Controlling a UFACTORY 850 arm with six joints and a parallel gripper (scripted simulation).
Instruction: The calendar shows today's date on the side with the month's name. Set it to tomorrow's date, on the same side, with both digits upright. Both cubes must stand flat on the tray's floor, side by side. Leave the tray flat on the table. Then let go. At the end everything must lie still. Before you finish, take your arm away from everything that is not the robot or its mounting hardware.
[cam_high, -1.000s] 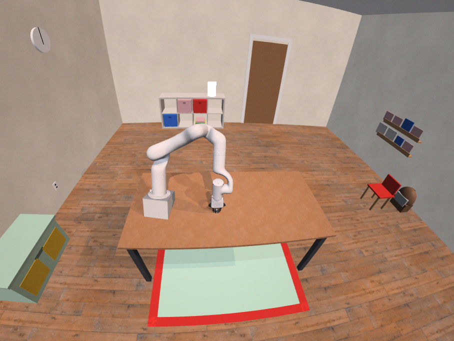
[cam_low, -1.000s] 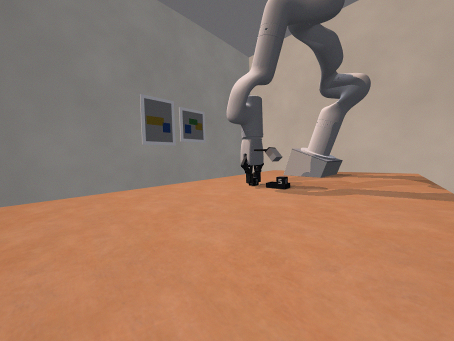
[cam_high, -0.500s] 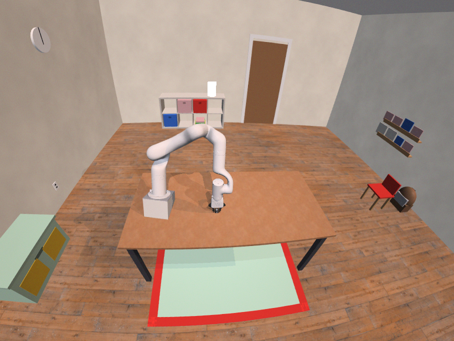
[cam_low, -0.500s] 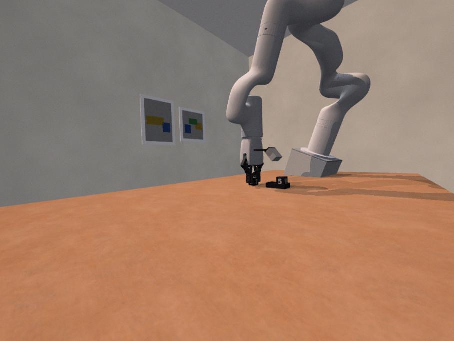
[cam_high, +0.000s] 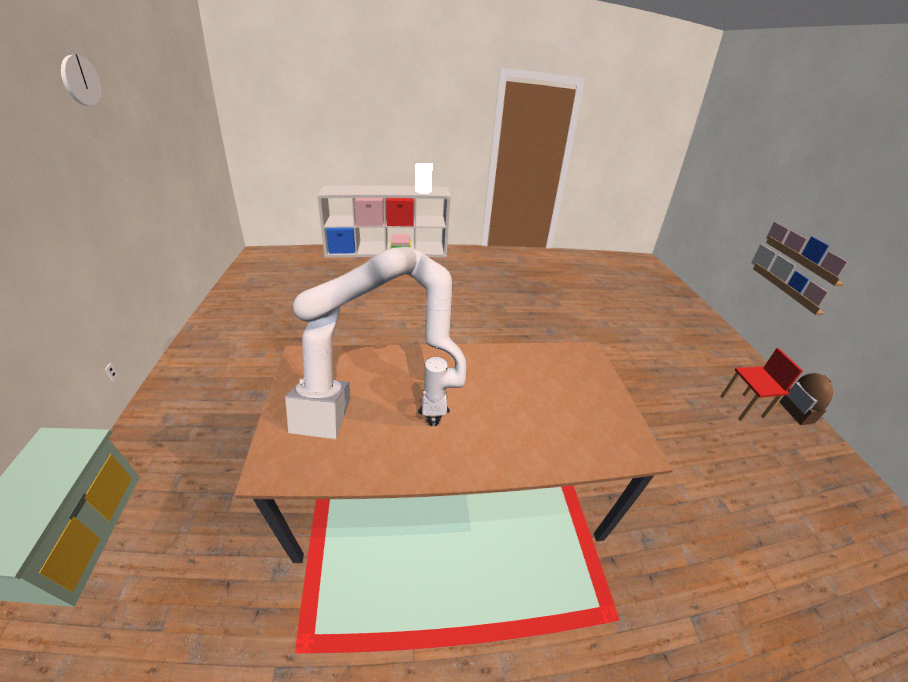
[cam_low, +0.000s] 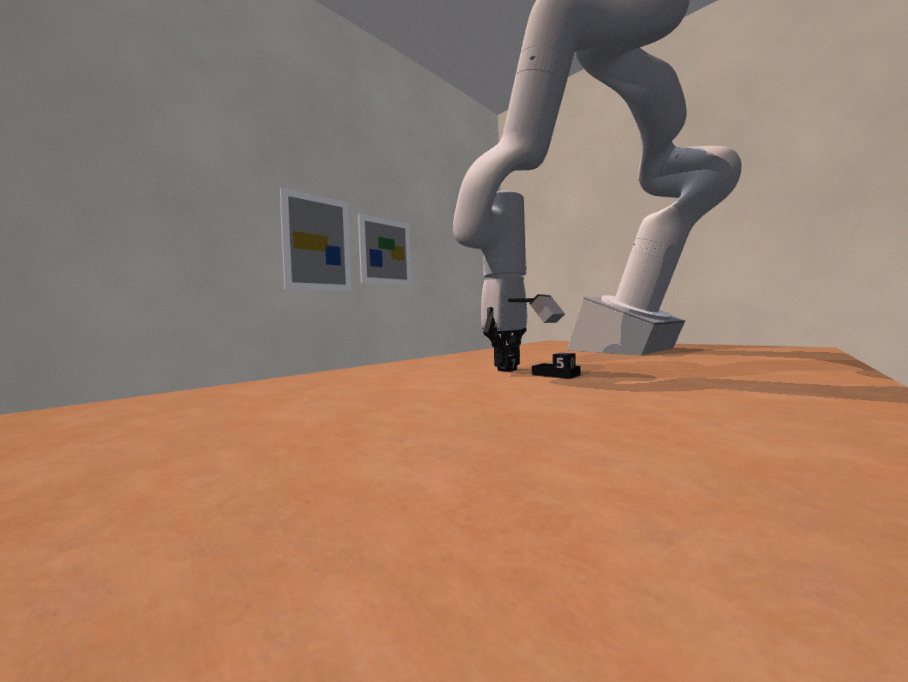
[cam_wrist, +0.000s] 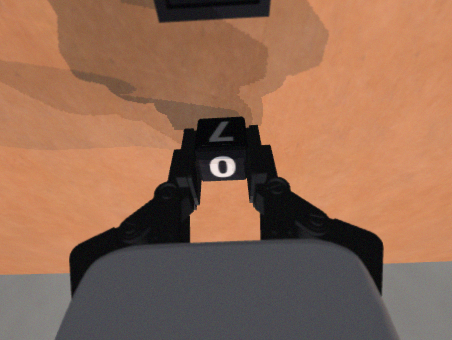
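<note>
My hand is 10 mm short of the calendar cube and 120 mm to the right of it. Round my hand: black calendar tray: 10 mm ahead, 110 mm to the left, 20 mm below; then black cube: 10 mm below.
</note>
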